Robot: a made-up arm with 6 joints. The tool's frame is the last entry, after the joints. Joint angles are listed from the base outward.
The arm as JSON. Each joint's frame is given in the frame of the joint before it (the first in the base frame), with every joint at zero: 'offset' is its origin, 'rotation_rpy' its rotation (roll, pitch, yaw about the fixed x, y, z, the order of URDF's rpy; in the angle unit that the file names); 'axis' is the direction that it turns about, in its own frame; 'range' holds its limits. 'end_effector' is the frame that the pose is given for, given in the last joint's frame.
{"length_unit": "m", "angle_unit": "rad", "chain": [
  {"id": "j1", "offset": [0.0, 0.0, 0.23], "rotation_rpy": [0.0, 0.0, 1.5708], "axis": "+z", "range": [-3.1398, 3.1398]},
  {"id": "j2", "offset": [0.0, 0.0, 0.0], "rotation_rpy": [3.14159, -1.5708, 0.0], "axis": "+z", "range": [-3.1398, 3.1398]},
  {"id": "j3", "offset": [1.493, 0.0, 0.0], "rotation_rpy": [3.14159, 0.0, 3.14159], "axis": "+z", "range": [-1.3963, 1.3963]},
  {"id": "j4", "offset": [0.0, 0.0, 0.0], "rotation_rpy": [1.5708, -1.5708, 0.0], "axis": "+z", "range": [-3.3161, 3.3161]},
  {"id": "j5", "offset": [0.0, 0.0, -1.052], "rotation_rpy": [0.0, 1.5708, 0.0], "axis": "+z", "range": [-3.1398, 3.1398]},
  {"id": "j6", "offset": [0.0, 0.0, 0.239], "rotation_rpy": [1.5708, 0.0, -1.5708], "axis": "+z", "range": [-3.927, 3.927]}
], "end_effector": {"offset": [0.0, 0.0, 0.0], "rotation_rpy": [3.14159, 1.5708, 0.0]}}
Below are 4 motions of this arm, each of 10 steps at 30 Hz.
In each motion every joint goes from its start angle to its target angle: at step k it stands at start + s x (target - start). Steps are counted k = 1, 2, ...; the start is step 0. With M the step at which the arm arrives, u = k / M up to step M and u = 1 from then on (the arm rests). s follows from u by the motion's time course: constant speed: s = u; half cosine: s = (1 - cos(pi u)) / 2; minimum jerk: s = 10 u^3 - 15 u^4 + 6 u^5.
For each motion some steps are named. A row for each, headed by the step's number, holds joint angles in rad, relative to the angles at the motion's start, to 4 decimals.
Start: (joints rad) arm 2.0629 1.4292 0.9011 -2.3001 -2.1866 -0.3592
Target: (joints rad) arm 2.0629 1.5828 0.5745 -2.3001 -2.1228 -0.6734
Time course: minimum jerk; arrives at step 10
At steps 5, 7, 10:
5: 0.0000 0.0768 -0.1633 0.0000 0.0319 -0.1571
7: 0.0000 0.1286 -0.2733 0.0000 0.0534 -0.2630
10: 0.0000 0.1536 -0.3266 0.0000 0.0638 -0.3142

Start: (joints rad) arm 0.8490 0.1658 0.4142 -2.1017 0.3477 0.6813
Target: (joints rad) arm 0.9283 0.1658 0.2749 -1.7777 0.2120 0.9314
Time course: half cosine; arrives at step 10
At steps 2, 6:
2: 0.0076 0.0000 -0.0133 0.0309 -0.0130 0.0239
6: 0.0519 0.0000 -0.0912 0.2121 -0.0888 0.1637

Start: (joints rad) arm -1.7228 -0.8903 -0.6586 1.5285 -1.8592 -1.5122
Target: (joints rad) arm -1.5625 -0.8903 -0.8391 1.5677 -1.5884 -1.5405
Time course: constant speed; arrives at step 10
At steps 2, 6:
2: 0.0321 0.0000 -0.0361 0.0078 0.0542 -0.0057
6: 0.0962 0.0000 -0.1083 0.0235 0.1625 -0.0170

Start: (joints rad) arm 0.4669 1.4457 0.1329 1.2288 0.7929 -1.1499
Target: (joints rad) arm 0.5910 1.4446 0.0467 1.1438 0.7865 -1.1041
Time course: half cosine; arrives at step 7
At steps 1, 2, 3, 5, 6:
1: 0.0061 -0.0001 -0.0043 -0.0042 -0.0003 0.0023
2: 0.0234 -0.0002 -0.0162 -0.0160 -0.0012 0.0086
3: 0.0482 -0.0004 -0.0335 -0.0330 -0.0025 0.0178
5: 0.1007 -0.0009 -0.0700 -0.0690 -0.0052 0.0372
6: 0.1180 -0.0010 -0.0819 -0.0808 -0.0061 0.0435

